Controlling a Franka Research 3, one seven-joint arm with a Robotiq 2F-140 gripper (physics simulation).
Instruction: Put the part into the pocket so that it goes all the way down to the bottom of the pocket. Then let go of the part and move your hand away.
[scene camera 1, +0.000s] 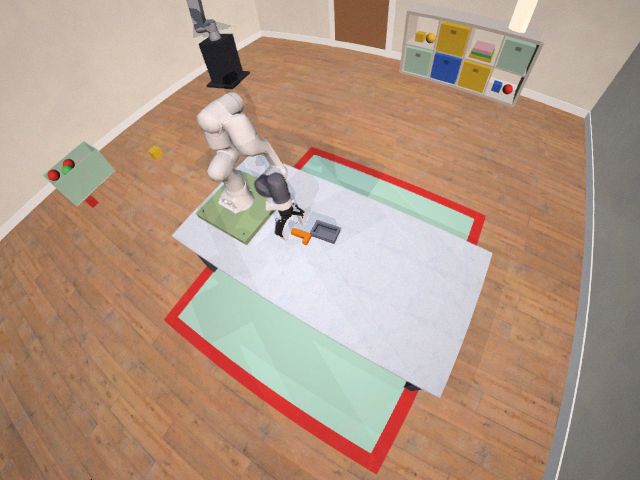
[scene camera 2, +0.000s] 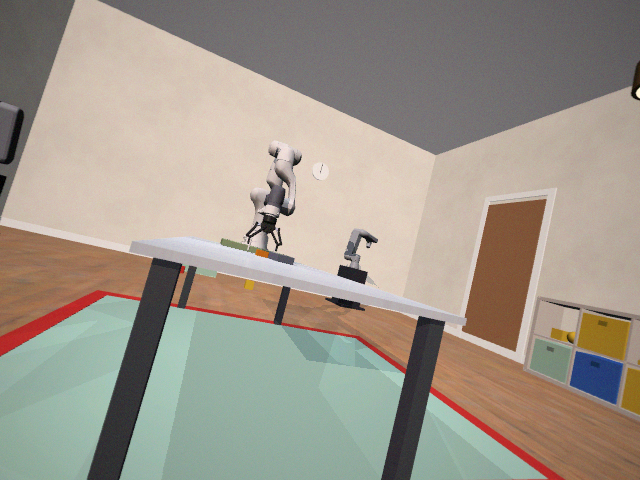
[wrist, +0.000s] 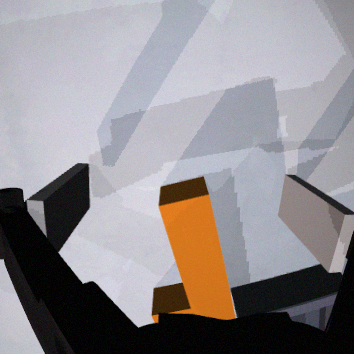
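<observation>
The orange L-shaped part (scene camera 1: 299, 235) (scene camera 2: 262, 253) (wrist: 198, 250) lies flat on the table. Its short leg is at the end near the pocket block, partly hidden by the gripper body in the wrist view. The grey block with the open pocket (scene camera 1: 324, 239) (scene camera 2: 281, 258) (wrist: 285, 291) stands close beside the part; much of it is hidden in the wrist view. My gripper (scene camera 1: 293, 229) (scene camera 2: 264, 247) (wrist: 187, 190) is wide open and empty, low over the table. In the wrist view the long arm of the part shows between the fingers, with a gap on both sides.
The arm's base stands on a green plate (scene camera 1: 227, 227) (scene camera 2: 232, 244) at one end of the white table (scene camera 1: 392, 299) (scene camera 2: 206, 256). A second robot on a black stand (scene camera 1: 221, 59) (scene camera 2: 352, 273) and a shelf unit (scene camera 1: 470, 21) are away from the table.
</observation>
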